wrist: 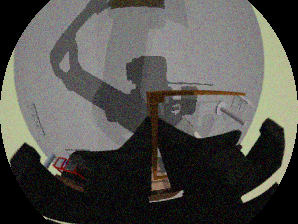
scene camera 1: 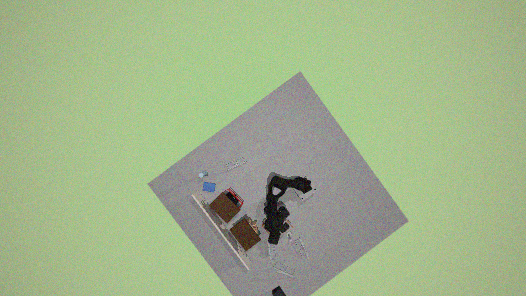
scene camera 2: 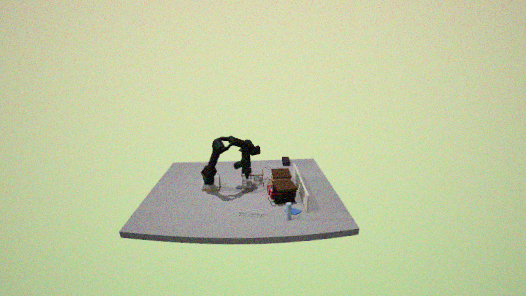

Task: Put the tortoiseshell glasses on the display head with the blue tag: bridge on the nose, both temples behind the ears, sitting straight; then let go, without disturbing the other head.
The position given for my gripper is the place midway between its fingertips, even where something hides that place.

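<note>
The wrist view shows my gripper (wrist: 151,119); scene camera 1 shows a white panel (scene camera 1: 197,196).
</note>
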